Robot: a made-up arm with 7 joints.
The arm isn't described. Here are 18 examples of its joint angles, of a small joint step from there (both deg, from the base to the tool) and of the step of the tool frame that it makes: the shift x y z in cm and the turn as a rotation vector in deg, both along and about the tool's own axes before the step.
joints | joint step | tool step
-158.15 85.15 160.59 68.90 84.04 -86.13 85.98 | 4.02 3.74 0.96 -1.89 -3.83 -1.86 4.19 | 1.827 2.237 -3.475 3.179 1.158 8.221
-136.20 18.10 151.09 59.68 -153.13 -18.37 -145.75 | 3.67 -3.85 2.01 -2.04 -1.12 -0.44 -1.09 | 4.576 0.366 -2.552 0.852 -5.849 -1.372
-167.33 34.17 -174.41 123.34 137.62 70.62 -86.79 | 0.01 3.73 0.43 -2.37 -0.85 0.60 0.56 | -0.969 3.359 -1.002 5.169 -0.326 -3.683
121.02 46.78 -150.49 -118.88 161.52 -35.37 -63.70 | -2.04 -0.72 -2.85 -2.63 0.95 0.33 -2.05 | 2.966 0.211 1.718 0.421 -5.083 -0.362
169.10 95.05 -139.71 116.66 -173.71 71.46 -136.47 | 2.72 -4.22 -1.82 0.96 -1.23 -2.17 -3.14 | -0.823 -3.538 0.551 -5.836 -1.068 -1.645
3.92 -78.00 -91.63 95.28 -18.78 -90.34 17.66 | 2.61 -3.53 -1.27 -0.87 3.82 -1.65 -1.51 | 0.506 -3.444 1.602 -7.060 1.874 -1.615
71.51 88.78 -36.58 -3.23 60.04 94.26 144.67 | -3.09 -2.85 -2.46 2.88 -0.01 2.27 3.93 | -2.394 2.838 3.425 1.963 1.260 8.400
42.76 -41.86 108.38 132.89 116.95 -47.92 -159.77 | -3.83 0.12 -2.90 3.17 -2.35 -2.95 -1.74 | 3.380 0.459 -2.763 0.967 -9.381 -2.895
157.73 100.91 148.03 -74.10 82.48 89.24 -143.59 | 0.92 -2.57 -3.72 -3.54 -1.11 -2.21 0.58 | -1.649 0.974 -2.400 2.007 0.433 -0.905
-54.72 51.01 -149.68 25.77 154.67 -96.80 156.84 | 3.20 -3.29 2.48 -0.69 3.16 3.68 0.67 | -0.790 -0.776 -2.234 7.365 5.606 0.897
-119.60 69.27 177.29 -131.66 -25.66 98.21 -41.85 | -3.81 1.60 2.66 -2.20 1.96 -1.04 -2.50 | -0.930 -0.586 1.489 0.941 5.191 1.689
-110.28 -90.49 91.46 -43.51 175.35 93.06 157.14 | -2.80 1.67 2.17 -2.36 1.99 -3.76 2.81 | 0.706 -2.750 1.413 -0.477 -4.807 0.003
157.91 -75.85 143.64 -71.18 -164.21 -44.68 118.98 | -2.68 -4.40 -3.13 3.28 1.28 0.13 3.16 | 3.053 7.400 -1.611 8.319 -3.476 2.755
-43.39 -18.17 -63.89 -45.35 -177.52 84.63 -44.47 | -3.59 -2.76 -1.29 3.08 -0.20 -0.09 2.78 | -0.025 -1.316 -0.407 -4.378 -2.764 4.079
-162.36 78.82 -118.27 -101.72 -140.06 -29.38 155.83 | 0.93 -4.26 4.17 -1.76 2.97 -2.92 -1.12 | -0.818 -4.002 2.109 -2.511 -1.357 -1.875
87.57 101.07 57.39 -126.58 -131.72 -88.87 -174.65 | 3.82 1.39 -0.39 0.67 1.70 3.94 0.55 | 1.681 0.069 -1.173 2.953 0.333 3.880
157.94 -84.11 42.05 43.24 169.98 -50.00 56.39 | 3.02 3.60 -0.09 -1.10 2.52 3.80 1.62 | 3.436 1.851 -0.743 -4.349 -0.144 7.952
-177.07 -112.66 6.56 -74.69 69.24 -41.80 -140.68 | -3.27 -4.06 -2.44 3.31 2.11 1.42 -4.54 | -3.859 1.068 0.187 3.848 1.038 -0.054
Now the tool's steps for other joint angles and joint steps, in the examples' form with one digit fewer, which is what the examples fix.
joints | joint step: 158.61 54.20 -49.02 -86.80 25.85 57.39 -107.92 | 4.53 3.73 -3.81 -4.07 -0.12 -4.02 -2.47
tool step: -4.63 -3.69 0.95 -9.16 3.24 -2.24
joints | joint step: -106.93 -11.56 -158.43 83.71 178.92 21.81 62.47 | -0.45 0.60 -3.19 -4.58 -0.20 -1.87 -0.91
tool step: 3.75 -1.86 -0.59 -1.38 -4.28 -3.03
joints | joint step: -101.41 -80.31 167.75 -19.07 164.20 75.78 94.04 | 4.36 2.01 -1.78 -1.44 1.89 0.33 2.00
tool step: -2.77 -1.76 -4.77 -5.65 -1.05 5.04
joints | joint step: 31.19 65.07 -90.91 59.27 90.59 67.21 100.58 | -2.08 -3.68 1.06 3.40 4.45 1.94 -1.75
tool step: -2.05 2.31 2.41 -0.89 -5.15 5.94
